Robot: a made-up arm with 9 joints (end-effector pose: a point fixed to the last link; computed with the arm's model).
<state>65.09 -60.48 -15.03 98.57 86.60 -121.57 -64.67 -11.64 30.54</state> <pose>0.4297 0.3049 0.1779 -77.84 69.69 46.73</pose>
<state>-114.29 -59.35 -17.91 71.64 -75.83 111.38 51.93 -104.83 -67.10</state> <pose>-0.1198 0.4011 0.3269 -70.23 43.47 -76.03</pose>
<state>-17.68 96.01 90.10 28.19 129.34 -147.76 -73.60 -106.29 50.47</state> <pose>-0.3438 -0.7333 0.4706 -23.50 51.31 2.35</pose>
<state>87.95 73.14 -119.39 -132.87 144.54 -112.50 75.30 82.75 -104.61</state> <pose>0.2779 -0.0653 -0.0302 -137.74 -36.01 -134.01</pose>
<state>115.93 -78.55 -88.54 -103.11 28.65 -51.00 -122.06 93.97 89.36</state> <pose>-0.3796 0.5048 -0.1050 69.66 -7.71 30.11</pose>
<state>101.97 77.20 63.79 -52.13 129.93 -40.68 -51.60 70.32 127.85</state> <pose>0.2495 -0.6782 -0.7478 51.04 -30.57 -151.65</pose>
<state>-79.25 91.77 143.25 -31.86 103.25 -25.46 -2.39 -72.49 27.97</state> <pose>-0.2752 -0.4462 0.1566 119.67 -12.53 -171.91</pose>
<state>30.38 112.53 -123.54 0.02 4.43 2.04 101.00 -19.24 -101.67</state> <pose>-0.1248 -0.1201 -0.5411 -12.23 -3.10 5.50</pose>
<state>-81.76 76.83 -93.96 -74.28 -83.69 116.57 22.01 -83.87 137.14</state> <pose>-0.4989 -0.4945 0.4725 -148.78 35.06 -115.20</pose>
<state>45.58 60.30 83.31 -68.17 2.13 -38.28 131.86 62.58 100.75</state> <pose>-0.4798 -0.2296 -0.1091 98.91 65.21 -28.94</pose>
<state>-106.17 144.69 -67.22 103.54 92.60 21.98 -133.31 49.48 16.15</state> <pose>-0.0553 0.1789 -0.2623 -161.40 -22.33 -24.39</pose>
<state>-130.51 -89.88 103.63 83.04 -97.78 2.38 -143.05 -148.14 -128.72</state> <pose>0.6680 0.0588 0.2775 51.00 37.96 -108.53</pose>
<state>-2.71 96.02 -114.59 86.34 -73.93 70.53 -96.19 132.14 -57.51</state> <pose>-0.1032 -0.2759 -0.1976 -178.32 -21.75 -40.18</pose>
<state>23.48 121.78 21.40 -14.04 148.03 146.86 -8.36 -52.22 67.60</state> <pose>-0.0305 -0.5831 0.5489 -32.56 36.42 43.69</pose>
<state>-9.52 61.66 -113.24 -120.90 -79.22 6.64 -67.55 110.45 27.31</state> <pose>-0.1736 -0.7660 -0.2837 4.14 36.52 30.20</pose>
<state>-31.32 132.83 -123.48 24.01 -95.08 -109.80 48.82 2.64 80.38</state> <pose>0.2876 -0.4765 -0.0421 -0.37 -18.92 102.01</pose>
